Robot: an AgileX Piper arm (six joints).
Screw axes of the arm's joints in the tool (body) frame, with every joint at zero. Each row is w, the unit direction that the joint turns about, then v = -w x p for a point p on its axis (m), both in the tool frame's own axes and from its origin. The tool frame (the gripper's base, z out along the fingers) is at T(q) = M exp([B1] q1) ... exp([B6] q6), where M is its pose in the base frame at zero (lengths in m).
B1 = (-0.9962, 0, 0.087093, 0, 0.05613, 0)
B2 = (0, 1, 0, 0.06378, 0, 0.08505)
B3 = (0, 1, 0, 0.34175, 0, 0.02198)
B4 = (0, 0, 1, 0, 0, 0)
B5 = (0, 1, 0, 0.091, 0, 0)
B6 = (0, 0, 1, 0, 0, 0)
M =
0.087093 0 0.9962 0.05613
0 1 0 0
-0.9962 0 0.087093 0.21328
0 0 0 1
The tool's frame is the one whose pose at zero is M.
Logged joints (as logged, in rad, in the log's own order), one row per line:
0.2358, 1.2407, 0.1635, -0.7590, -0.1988, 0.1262
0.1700, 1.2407, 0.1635, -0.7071, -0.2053, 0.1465
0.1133, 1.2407, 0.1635, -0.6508, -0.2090, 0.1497
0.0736, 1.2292, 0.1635, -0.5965, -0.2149, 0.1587
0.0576, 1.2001, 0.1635, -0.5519, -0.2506, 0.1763
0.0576, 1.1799, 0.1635, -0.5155, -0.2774, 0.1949
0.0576, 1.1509, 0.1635, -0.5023, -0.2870, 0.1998
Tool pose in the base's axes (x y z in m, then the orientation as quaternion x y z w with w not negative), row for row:
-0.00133, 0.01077, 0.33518, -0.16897, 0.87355, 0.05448, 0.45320
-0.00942, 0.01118, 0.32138, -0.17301, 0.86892, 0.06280, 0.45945
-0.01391, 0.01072, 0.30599, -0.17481, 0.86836, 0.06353, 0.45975
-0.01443, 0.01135, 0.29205, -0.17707, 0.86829, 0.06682, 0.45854
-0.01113, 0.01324, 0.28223, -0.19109, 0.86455, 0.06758, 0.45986
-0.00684, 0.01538, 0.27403, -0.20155, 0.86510, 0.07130, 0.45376
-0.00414, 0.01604, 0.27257, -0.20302, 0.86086, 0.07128, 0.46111
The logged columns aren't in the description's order. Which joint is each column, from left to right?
Columns, left to right: q2, q5, q1, q3, q6, q4.
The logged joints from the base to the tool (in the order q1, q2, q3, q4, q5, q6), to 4 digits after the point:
0.1635, 0.2358, -0.7590, 0.1262, 1.2407, -0.1988
0.1635, 0.1700, -0.7071, 0.1465, 1.2407, -0.2053
0.1635, 0.1133, -0.6508, 0.1497, 1.2407, -0.2090
0.1635, 0.0736, -0.5965, 0.1587, 1.2292, -0.2149
0.1635, 0.0576, -0.5519, 0.1763, 1.2001, -0.2506
0.1635, 0.0576, -0.5155, 0.1949, 1.1799, -0.2774
0.1635, 0.0576, -0.5023, 0.1998, 1.1509, -0.2870

